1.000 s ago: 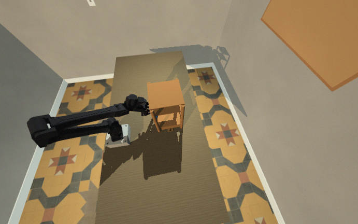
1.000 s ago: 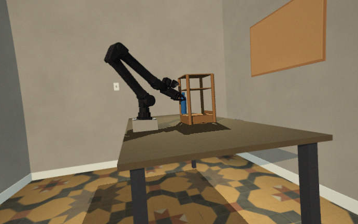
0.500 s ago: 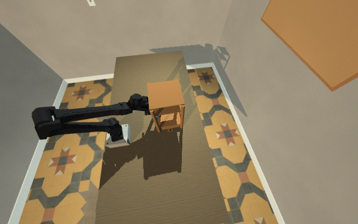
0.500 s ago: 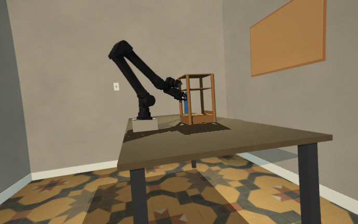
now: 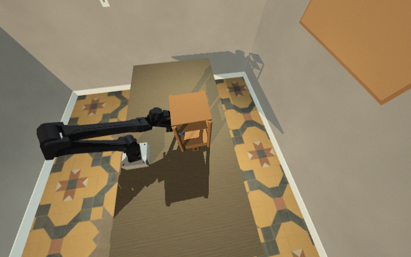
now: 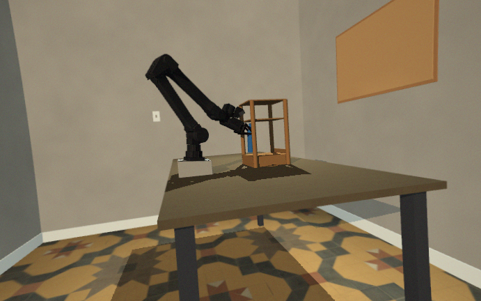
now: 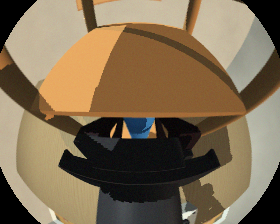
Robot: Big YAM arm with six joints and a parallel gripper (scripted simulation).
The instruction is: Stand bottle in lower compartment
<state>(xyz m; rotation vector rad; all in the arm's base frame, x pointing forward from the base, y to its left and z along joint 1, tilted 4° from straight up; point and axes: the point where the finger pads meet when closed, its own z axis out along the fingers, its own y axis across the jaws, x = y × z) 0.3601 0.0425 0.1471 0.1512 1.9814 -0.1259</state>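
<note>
My gripper is now right at the blue bottle. The rest, counted from my hand: wooden shelving unit: 80 mm ahead, 10 mm to the right, 10 mm below.
</note>
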